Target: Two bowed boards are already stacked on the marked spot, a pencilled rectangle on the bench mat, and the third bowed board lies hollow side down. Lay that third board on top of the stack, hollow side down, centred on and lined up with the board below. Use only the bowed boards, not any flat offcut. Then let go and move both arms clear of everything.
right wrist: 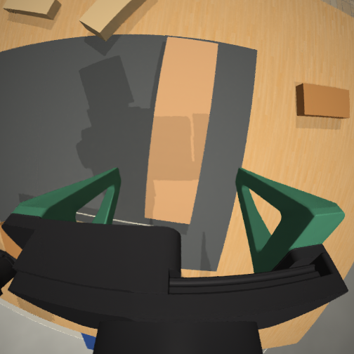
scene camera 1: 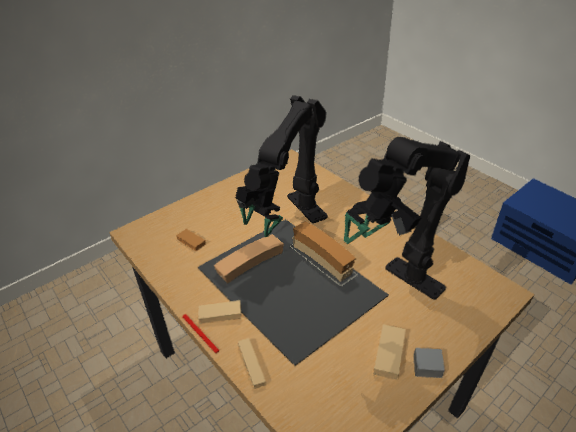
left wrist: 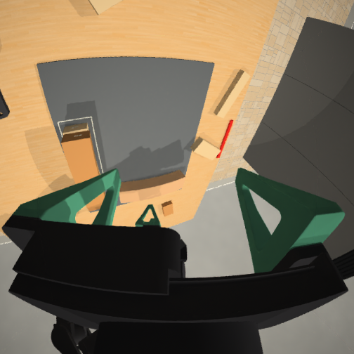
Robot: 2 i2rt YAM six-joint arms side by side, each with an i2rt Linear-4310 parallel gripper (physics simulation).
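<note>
The third bowed board lies hollow side down on the dark mat. Two bowed boards are stacked in the pencilled rectangle: an orange-brown upper board on a paler lower board. My right gripper is open and empty, above the third board's end nearer the arm bases, with that end between and below its fingers in the right wrist view. My left gripper is open and empty, raised beside the stack on its right.
Pale flat offcuts lie around the mat. A small brown block lies at the left, a grey block at the lower right, and a red stick near the table edge.
</note>
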